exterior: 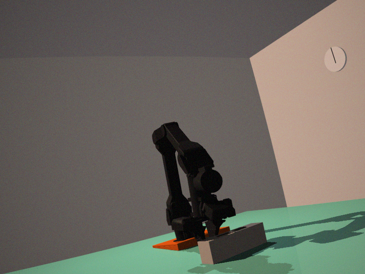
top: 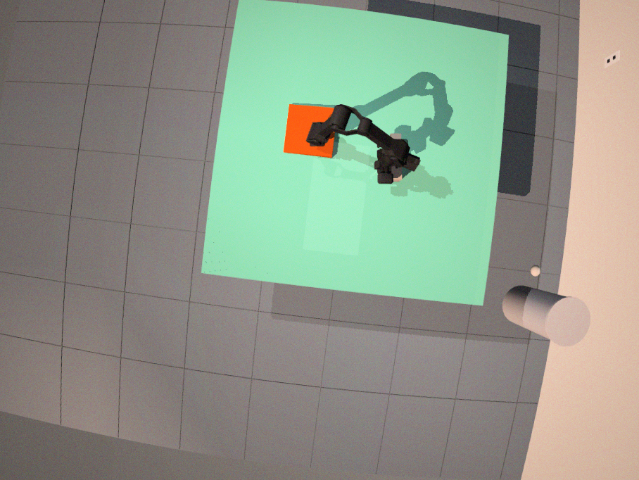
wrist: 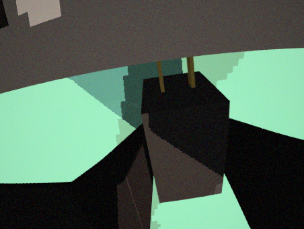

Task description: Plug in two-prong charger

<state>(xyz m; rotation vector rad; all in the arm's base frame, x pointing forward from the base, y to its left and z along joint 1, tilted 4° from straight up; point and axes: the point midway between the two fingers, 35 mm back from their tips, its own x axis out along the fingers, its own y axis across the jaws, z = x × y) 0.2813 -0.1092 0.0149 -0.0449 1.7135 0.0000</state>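
The two-prong charger is 2 cm ahead of my gripper tip and 1 cm above it.
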